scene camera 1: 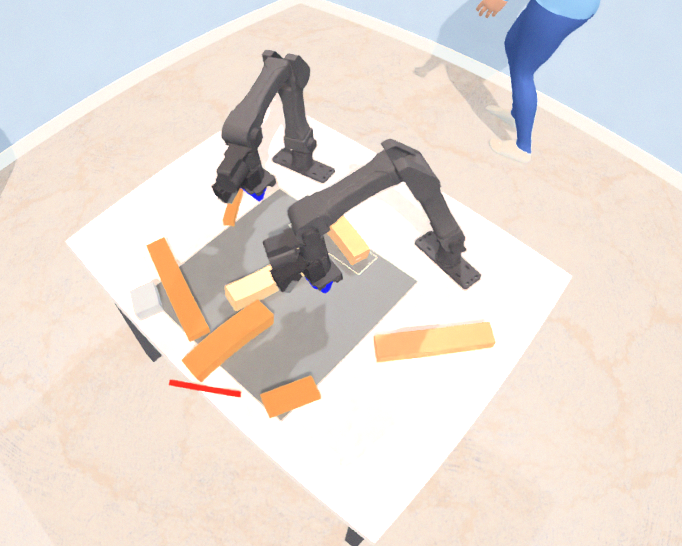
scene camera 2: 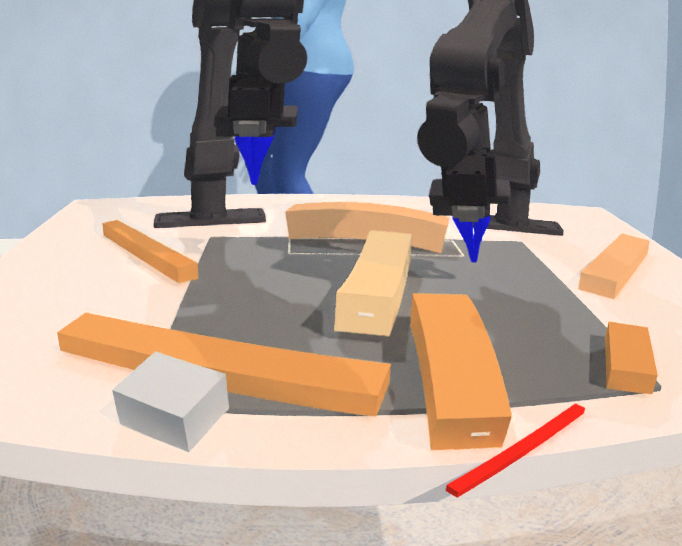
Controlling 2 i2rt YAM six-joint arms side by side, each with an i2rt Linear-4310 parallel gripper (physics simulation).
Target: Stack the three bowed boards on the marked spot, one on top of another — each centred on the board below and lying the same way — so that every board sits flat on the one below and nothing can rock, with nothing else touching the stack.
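Where they show: left gripper, fingertip midpoint: [scene camera 1: 326, 291] [scene camera 2: 474, 260]; right gripper, fingertip midpoint: [scene camera 1: 260, 199] [scene camera 2: 254, 183]; left arm's base at its link origin: [scene camera 1: 447, 260] [scene camera 2: 511, 226]; right arm's base at its link origin: [scene camera 1: 303, 165] [scene camera 2: 208, 220].
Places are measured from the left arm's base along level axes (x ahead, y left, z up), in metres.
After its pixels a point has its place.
Observation:
A light orange bowed board [scene camera 1: 348, 240] @(x 0.198, y -0.180, z 0.054 m) [scene camera 2: 364, 220] @(x 0.207, y -0.254, z 0.044 m) lies arched over the white marked outline [scene camera 1: 368, 266] @(x 0.185, y -0.111, z 0.006 m) [scene camera 2: 324, 254] @(x 0.259, y -0.304, z 0.006 m), slightly askew to it. A pale yellow bowed board [scene camera 1: 250, 288] @(x 0.476, y -0.213, z 0.048 m) [scene camera 2: 372, 278] @(x 0.455, y -0.224, z 0.047 m) points from it toward the near side; whether the two touch is unclear. A darker orange bowed board [scene camera 1: 228, 341] @(x 0.598, y -0.122, z 0.049 m) [scene camera 2: 460, 364] @(x 0.645, y -0.136, z 0.046 m) lies across the mat's near edge. My left gripper [scene camera 1: 325, 288] @(x 0.330, y -0.101, z 0.035 m) [scene camera 2: 473, 258] @(x 0.330, y -0.101, z 0.035 m) is shut and empty, above the mat, right of the pale board in scene camera 2. My right gripper [scene camera 1: 259, 197] @(x 0.325, y -0.388, z 0.118 m) [scene camera 2: 254, 182] @(x 0.325, y -0.388, z 0.118 m) is shut and empty, raised at the back left.
A long orange bar [scene camera 1: 179, 290] @(x 0.622, y -0.335, z 0.027 m) [scene camera 2: 224, 358] @(x 0.634, y -0.339, z 0.027 m) and grey block [scene camera 1: 145, 298] @(x 0.709, y -0.360, z 0.040 m) [scene camera 2: 170, 398] @(x 0.732, y -0.355, z 0.038 m) lie near left. A thin orange bar [scene camera 1: 232, 209] @(x 0.368, y -0.486, z 0.026 m) [scene camera 2: 150, 250] @(x 0.346, y -0.535, z 0.025 m) lies farther back. An orange beam [scene camera 1: 435, 341] @(x 0.212, y 0.163, z 0.026 m) [scene camera 2: 614, 264] @(x 0.265, y 0.131, z 0.026 m), short block [scene camera 1: 291, 395] @(x 0.556, y 0.065, z 0.028 m) [scene camera 2: 631, 355] @(x 0.580, y 0.055, z 0.028 m) and red stick [scene camera 1: 204, 388] @(x 0.705, y -0.075, z 0.006 m) [scene camera 2: 514, 449] @(x 0.715, y -0.088, z 0.006 m) surround the mat [scene camera 1: 364, 318] @(x 0.294, y 0.002, z 0.006 m) [scene camera 2: 528, 295] @(x 0.367, y -0.027, z 0.006 m).

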